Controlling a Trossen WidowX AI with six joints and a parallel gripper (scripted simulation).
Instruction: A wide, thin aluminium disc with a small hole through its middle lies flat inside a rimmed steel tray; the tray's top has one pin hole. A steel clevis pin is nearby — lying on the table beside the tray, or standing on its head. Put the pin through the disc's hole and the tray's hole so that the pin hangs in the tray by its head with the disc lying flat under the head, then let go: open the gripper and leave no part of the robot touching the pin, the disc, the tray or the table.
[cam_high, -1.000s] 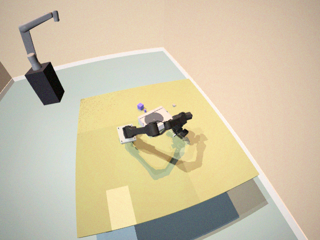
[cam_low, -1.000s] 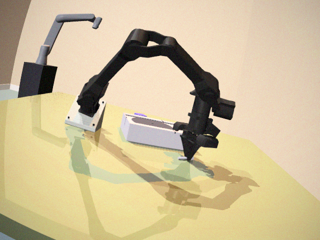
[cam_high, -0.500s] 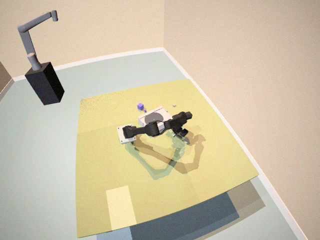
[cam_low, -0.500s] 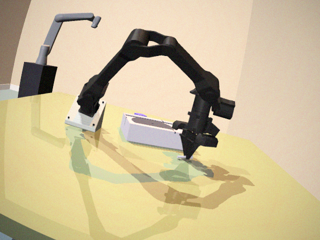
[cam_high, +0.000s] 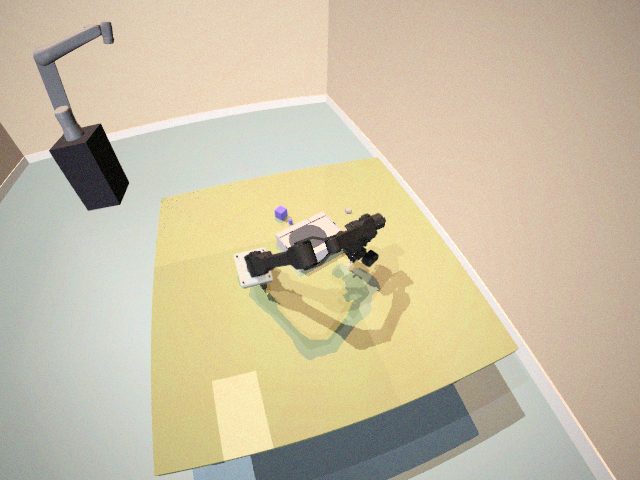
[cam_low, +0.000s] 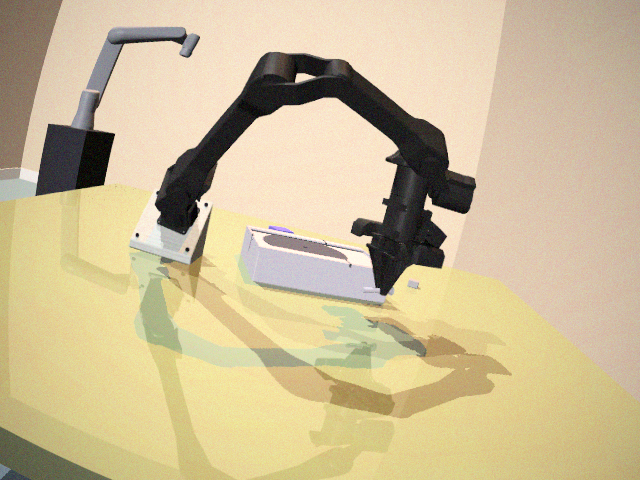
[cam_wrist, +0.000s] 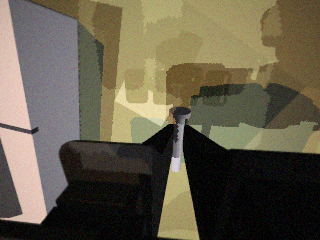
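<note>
My gripper tip is now 15 cm to the right of the aluminium disc, 15 cm past it and 1 cm below it. Also, from my gripper tip: purple cube 36 cm to the left, 24 cm behind, 2 cm below; rimmed steel tray 16 cm to the left, 13 cm behind; steel clevis pin 1 cm to the right, 1 cm behind, 1 cm above.
</note>
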